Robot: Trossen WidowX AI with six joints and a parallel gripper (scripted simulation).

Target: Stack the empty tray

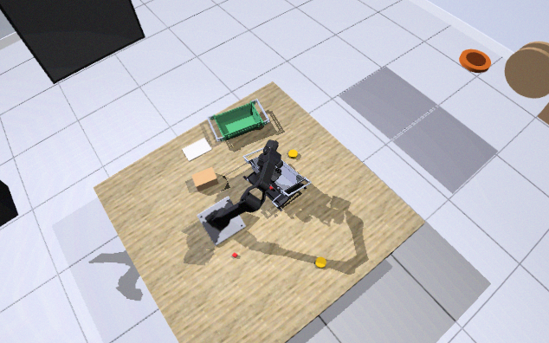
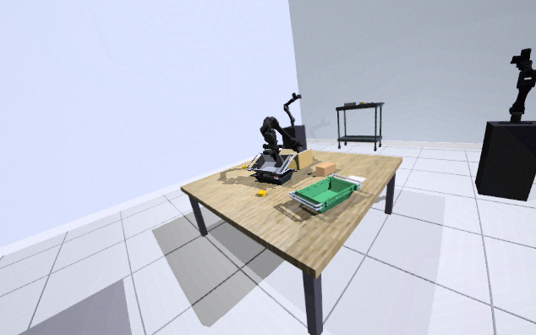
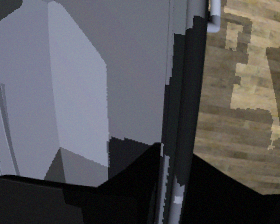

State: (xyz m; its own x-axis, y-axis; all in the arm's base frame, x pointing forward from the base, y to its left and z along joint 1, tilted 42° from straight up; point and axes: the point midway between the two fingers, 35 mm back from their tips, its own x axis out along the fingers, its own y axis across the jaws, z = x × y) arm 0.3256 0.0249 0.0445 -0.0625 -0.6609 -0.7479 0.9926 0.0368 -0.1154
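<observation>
My gripper tip is 70 mm short of the grey tray and 10 mm to the right of it. From my gripper tip the other things lie so: tan box: 270 mm to the left, 220 mm behind, 100 mm below; small red cube: 340 mm behind, 170 mm to the right, 120 mm below; white card: 500 mm to the left, 150 mm behind, 130 mm below.
</observation>
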